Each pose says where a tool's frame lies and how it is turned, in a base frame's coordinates. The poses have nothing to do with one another.
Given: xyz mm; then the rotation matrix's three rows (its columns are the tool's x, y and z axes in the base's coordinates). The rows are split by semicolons.
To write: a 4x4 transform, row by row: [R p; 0 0 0 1], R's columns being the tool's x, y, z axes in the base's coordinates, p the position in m. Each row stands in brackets. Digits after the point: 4 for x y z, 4 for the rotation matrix.
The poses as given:
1: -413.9 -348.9 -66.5; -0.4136 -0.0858 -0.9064; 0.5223 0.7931 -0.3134; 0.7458 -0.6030 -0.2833
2: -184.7 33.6 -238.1; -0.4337 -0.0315 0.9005; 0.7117 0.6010 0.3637; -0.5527 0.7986 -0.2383
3: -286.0 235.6 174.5; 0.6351 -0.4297 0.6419; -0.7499 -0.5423 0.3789; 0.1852 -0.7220 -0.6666
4: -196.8 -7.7 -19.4; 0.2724 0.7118 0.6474; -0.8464 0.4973 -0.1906; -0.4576 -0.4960 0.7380
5: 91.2 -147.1 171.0; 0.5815 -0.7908 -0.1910; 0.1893 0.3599 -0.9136; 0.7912 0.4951 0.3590
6: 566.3 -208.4 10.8; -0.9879 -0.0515 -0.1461; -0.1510 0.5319 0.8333; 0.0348 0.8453 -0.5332
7: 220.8 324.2 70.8; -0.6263 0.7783 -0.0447; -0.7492 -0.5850 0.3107; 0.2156 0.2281 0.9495
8: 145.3 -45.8 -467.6; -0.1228 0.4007 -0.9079; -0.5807 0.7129 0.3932; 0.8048 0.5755 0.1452
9: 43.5 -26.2 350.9; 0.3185 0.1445 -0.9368; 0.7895 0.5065 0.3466; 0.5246 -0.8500 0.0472
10: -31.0 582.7 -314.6; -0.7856 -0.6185 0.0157; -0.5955 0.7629 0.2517; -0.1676 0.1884 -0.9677
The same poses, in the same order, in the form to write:
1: [[-0.4136 -0.0858 -0.9064 -0.4139], [0.5223 0.7931 -0.3134 -0.3489], [0.7458 -0.6030 -0.2833 -0.0665], [0 0 0 1]]
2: [[-0.4337 -0.0315 0.9005 -0.1847], [0.7117 0.6010 0.3637 0.0336], [-0.5527 0.7986 -0.2383 -0.2381], [0 0 0 1]]
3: [[0.6351 -0.4297 0.6419 -0.2860], [-0.7499 -0.5423 0.3789 0.2356], [0.1852 -0.7220 -0.6666 0.1745], [0 0 0 1]]
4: [[0.2724 0.7118 0.6474 -0.1968], [-0.8464 0.4973 -0.1906 -0.0077], [-0.4576 -0.4960 0.7380 -0.0194], [0 0 0 1]]
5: [[0.5815 -0.7908 -0.1910 0.0912], [0.1893 0.3599 -0.9136 -0.1471], [0.7912 0.4951 0.3590 0.1710], [0 0 0 1]]
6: [[-0.9879 -0.0515 -0.1461 0.5663], [-0.1510 0.5319 0.8333 -0.2084], [0.0348 0.8453 -0.5332 0.0108], [0 0 0 1]]
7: [[-0.6263 0.7783 -0.0447 0.2208], [-0.7492 -0.5850 0.3107 0.3242], [0.2156 0.2281 0.9495 0.0708], [0 0 0 1]]
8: [[-0.1228 0.4007 -0.9079 0.1453], [-0.5807 0.7129 0.3932 -0.0458], [0.8048 0.5755 0.1452 -0.4676], [0 0 0 1]]
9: [[0.3185 0.1445 -0.9368 0.0435], [0.7895 0.5065 0.3466 -0.0262], [0.5246 -0.8500 0.0472 0.3509], [0 0 0 1]]
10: [[-0.7856 -0.6185 0.0157 -0.0310], [-0.5955 0.7629 0.2517 0.5827], [-0.1676 0.1884 -0.9677 -0.3146], [0 0 0 1]]
